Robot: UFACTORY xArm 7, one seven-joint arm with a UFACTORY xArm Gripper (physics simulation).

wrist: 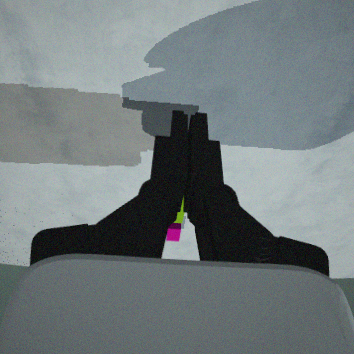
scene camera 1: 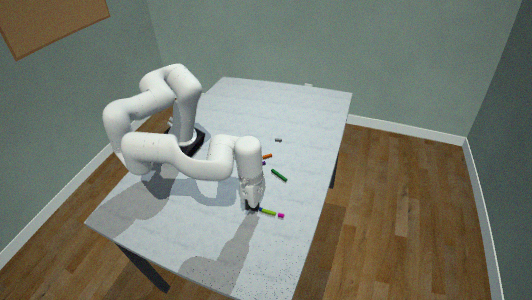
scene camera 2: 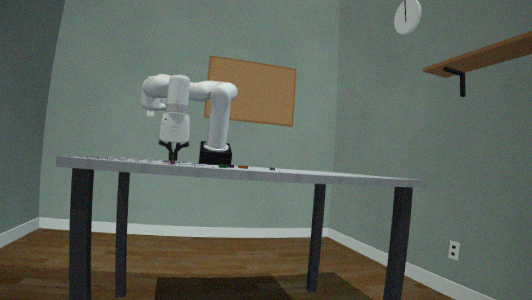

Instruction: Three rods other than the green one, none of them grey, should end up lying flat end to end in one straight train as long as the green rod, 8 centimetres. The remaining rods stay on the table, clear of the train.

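Pixels of known places: gripper, fingertip midpoint: (wrist: 185, 132) (scene camera 1: 254, 208); arm's base, link origin: (scene camera 1: 182, 135) (scene camera 2: 215, 147).
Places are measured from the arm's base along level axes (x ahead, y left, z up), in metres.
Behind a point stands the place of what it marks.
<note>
My gripper (scene camera 1: 252, 207) @[x 0.452, y -0.110, z -0.085 m] (scene camera 2: 173, 158) @[x 0.452, y -0.110, z -0.085 m] (wrist: 185, 132) @[x 0.452, y -0.110, z -0.085 m] is shut and empty, low at the table, beside the blue end of a row of rods. A short blue rod (scene camera 1: 260, 209) @[x 0.474, y -0.105, z -0.079 m] is partly hidden by the fingers and lies close against or touching a lime rod (scene camera 1: 268, 212) @[x 0.505, y -0.102, z -0.080 m] (wrist: 179, 217) @[x 0.521, y -0.093, z -0.078 m]. A short magenta rod (scene camera 1: 281, 215) @[x 0.550, y -0.092, z -0.078 m] (scene camera 2: 172, 162) @[x 0.557, y -0.087, z -0.082 m] (wrist: 173, 234) @[x 0.547, y -0.090, z -0.078 m] lies beyond the lime rod's other end, with a small gap between. The green rod (scene camera 1: 279, 175) @[x 0.447, y 0.066, z -0.079 m] (scene camera 2: 223, 166) @[x 0.460, y 0.070, z -0.084 m] lies apart. An orange rod (scene camera 1: 267, 156) @[x 0.348, y 0.137, z -0.080 m] (scene camera 2: 243, 167) @[x 0.352, y 0.140, z -0.084 m] and a partly hidden purple rod (scene camera 1: 264, 163) @[x 0.359, y 0.096, z -0.081 m] (scene camera 2: 232, 166) @[x 0.360, y 0.098, z -0.083 m] lie near each other.
A small grey rod (scene camera 1: 278, 140) @[x 0.333, y 0.249, z -0.081 m] (scene camera 2: 272, 169) @[x 0.344, y 0.253, z -0.084 m] lies farther back on the table (scene camera 1: 310, 115) @[x 0.369, y 0.502, z -0.088 m]. The arm's black base (scene camera 1: 196, 145) @[x 0.060, y 0.016, z -0.045 m] (scene camera 2: 215, 156) @[x 0.061, y 0.006, z -0.047 m] stands at the table's far side from the row. The arm reaches over the table and casts shadows there.
</note>
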